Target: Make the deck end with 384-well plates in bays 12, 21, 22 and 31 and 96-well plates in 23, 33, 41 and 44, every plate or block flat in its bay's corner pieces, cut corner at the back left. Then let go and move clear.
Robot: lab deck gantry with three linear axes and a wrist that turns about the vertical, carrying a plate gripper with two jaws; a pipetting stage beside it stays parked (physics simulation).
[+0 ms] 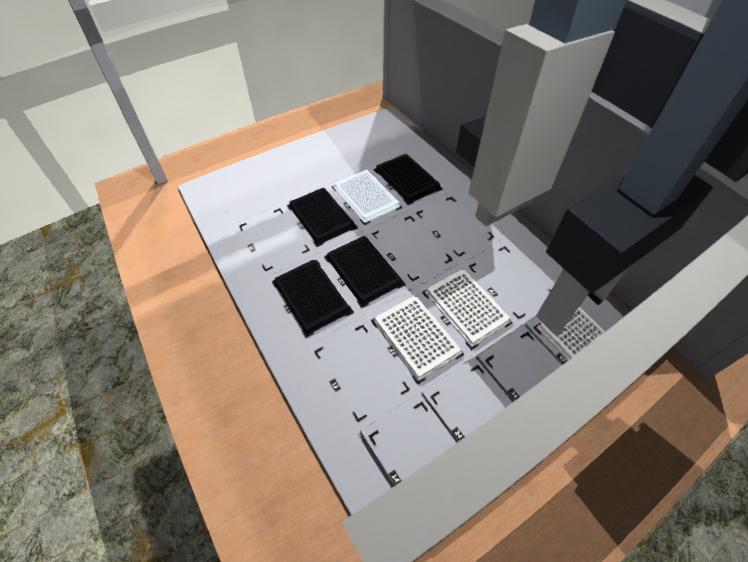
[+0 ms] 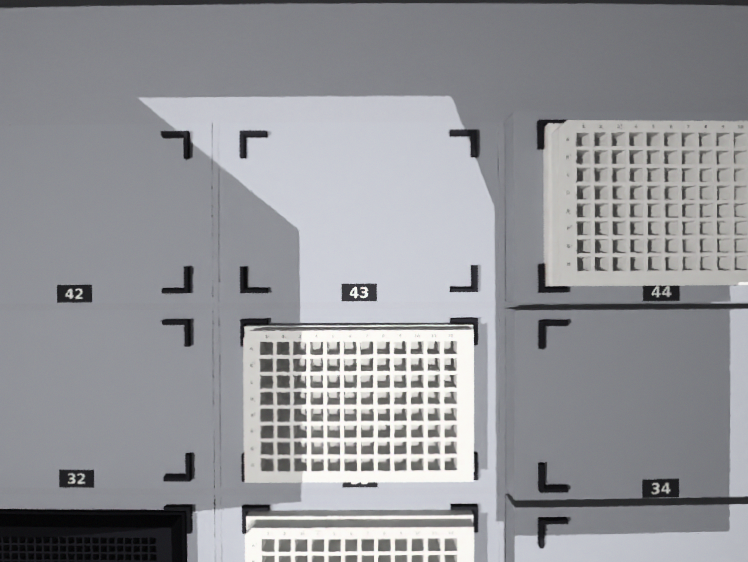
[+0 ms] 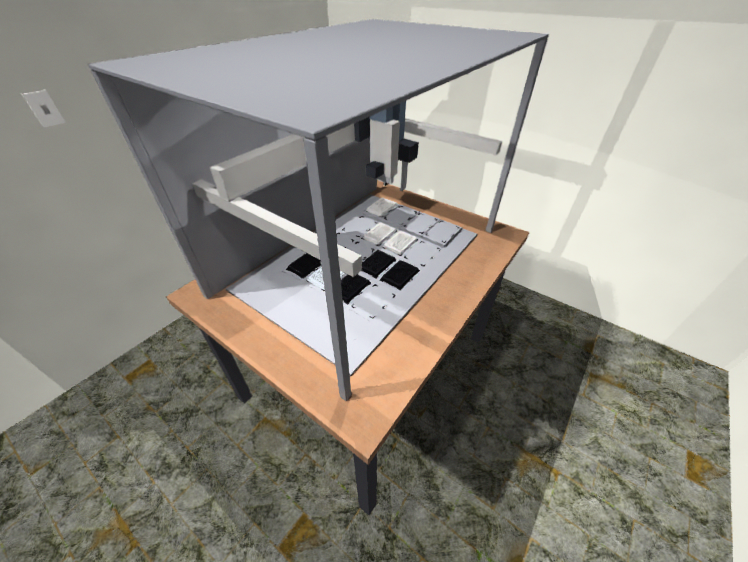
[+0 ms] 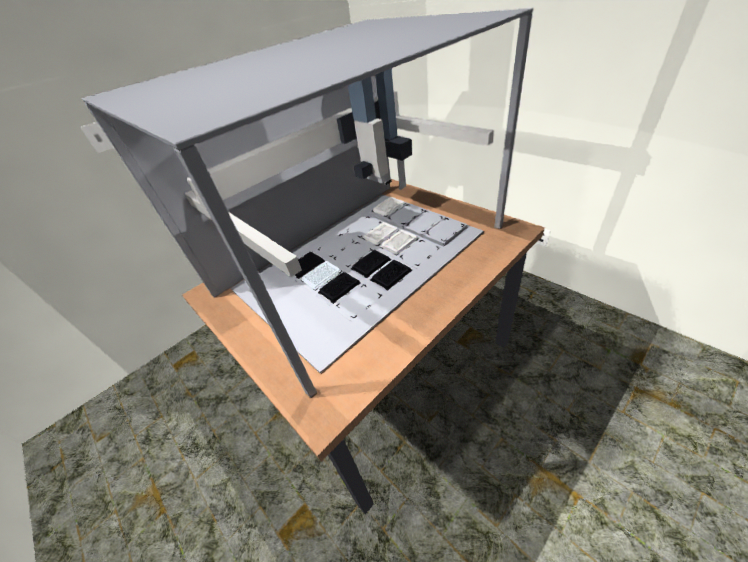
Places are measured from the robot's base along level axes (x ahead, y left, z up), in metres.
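Pixels of known places: gripper, fingertip midpoint: [image 1: 569, 309] [image 3: 394, 186] [image 4: 395, 185]; robot's base at its link origin: [image 1: 241, 227] [image 3: 372, 317] [image 4: 353, 317].
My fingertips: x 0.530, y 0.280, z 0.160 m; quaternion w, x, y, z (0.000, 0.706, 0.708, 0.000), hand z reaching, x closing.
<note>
For each thing: its top centre in the pictures, then the offset to it from my fingertips. "*": a spot on its surface instead.
- bay 12 at a spot on its surface: [image 1: 311, 296] * dz -0.146, dx -0.294, dy -0.240 m
- bay 21 at a spot on its surface: [image 1: 320, 214] * dz -0.147, dx -0.460, dy -0.134 m
- bay 22 at a spot on its surface: [image 2: 78, 546] * dz -0.147, dx -0.293, dy -0.101 m
- pale fine-welled plate at its top centre: [image 1: 365, 192] [image 3: 327, 273] [image 4: 320, 273] dz -0.146, dx -0.466, dy -0.023 m
- black plate at its top centre: [image 1: 407, 174] [image 3: 306, 262] [image 4: 304, 262] dz -0.146, dx -0.466, dy +0.084 m
- bay 23 at a spot on its surface: [image 2: 359, 545] * dz -0.146, dx -0.138, dy -0.099 m
- bay 33 at a spot on its surface: [image 2: 359, 404] [image 1: 468, 303] * dz -0.146, dx -0.138, dy -0.022 m
- bay 44 at a spot on its surface: [image 2: 653, 202] [image 1: 578, 333] * dz -0.131, dx +0.012, dy +0.083 m
Black fine-welled plates lie in bay 12 [image 1: 311, 296], bay 21 [image 1: 320, 214] and bay 22 [image 1: 364, 268] [image 2: 78, 546]. A pale fine-welled plate [image 1: 367, 194] lies in bay 31. A black plate [image 1: 407, 177] lies in bay 41; its well count is too small to read. White 96-well plates lie in bay 23 [image 1: 417, 338] [image 2: 359, 545], bay 33 [image 1: 467, 306] [image 2: 359, 404] and bay 44 [image 1: 581, 333] [image 2: 653, 202]. The bay 44 plate looks flat, cut corner at the back left. My gripper [image 1: 577, 314] hangs high near bay 44, open and empty, its far jaw partly hidden.
The parked pipetting stage [image 1: 532, 120] [image 3: 383, 148] [image 4: 370, 148] hangs beside the gripper. Bays 11, 13, 14, 24, 32, 34, 42 and 43 show no plate. A pale rail [image 1: 604, 374] crosses in front of the right-hand bays. Thin frame posts [image 3: 329, 271] [image 4: 241, 265] stand at the table's corners.
</note>
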